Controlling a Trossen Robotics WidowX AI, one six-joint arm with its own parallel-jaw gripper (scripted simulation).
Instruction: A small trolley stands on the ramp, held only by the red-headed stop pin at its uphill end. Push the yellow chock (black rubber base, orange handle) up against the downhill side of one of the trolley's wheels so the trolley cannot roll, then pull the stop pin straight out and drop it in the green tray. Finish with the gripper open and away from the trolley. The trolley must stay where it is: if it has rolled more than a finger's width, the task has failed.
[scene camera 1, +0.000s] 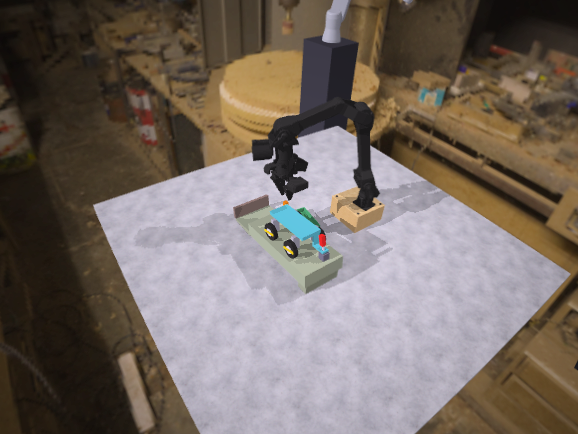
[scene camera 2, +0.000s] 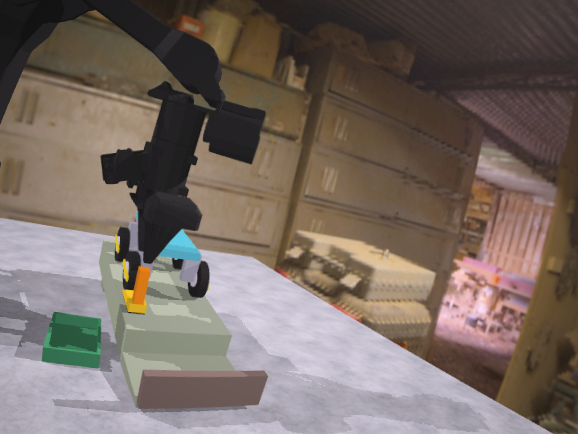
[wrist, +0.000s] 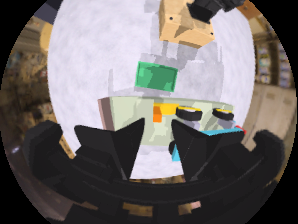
My gripper (scene camera 2: 144, 256): 58 cm from the lens. A trolley (scene camera 2: 186, 257) is 64 cm from the lens. A yellow chock (scene camera 2: 134, 299) is 60 cm from the lens.
